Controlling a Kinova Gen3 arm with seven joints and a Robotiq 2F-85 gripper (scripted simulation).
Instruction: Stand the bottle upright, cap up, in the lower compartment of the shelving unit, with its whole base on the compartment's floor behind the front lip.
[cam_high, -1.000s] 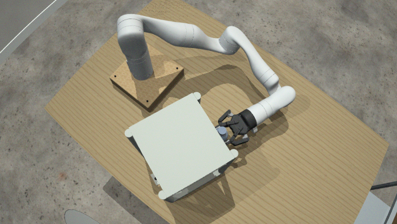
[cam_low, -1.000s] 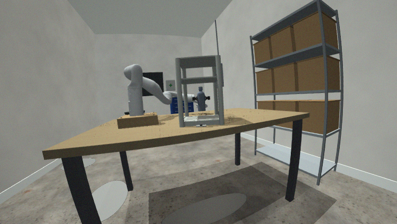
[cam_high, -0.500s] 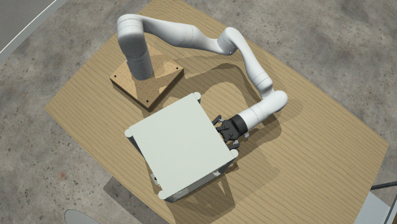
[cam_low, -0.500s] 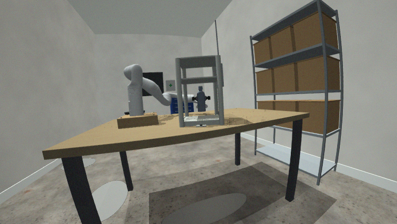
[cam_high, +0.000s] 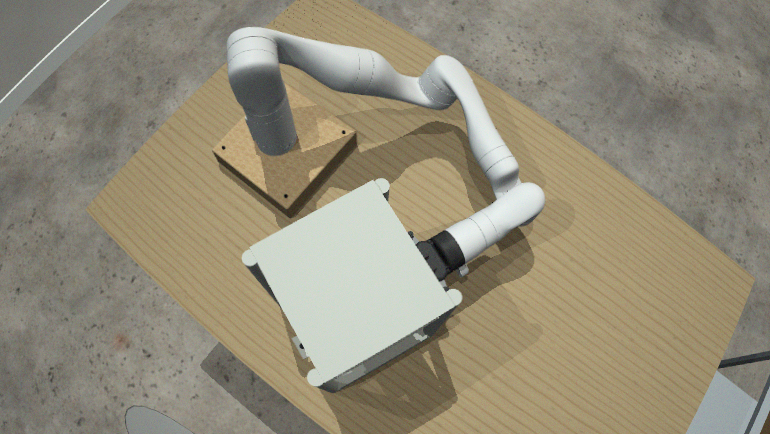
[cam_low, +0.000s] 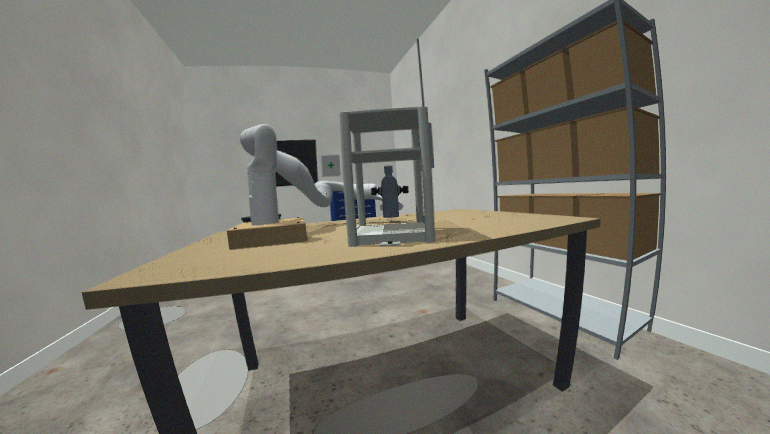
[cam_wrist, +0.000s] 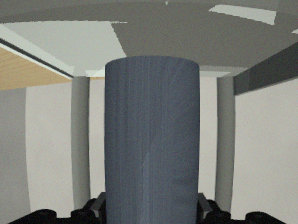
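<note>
My hand is 6 cm to the left of the grey shelving unit, 4 cm below it and 4 cm past it. From my hand the other things lie so: blue-grey bottle (2 cm above).
</note>
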